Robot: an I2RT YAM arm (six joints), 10 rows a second.
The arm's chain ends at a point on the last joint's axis. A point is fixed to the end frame.
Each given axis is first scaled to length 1.
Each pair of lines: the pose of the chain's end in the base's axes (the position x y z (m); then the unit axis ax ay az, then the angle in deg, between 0 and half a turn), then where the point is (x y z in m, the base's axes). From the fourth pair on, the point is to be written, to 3 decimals.
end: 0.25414 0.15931 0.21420 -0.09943 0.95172 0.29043 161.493
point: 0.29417 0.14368 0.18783
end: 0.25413 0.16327 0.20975 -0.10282 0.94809 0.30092 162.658
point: 0.29391 0.14878 0.18237
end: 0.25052 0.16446 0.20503 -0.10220 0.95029 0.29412 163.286
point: 0.29002 0.14955 0.17747
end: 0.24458 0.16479 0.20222 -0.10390 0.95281 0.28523 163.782
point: 0.284 0.149 0.175
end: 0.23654 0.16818 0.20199 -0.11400 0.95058 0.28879 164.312
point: 0.276 0.154 0.174
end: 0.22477 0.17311 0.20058 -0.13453 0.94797 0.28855 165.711
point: 0.265 0.160 0.173
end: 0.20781 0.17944 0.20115 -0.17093 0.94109 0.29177 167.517
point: 0.248 0.170 0.173
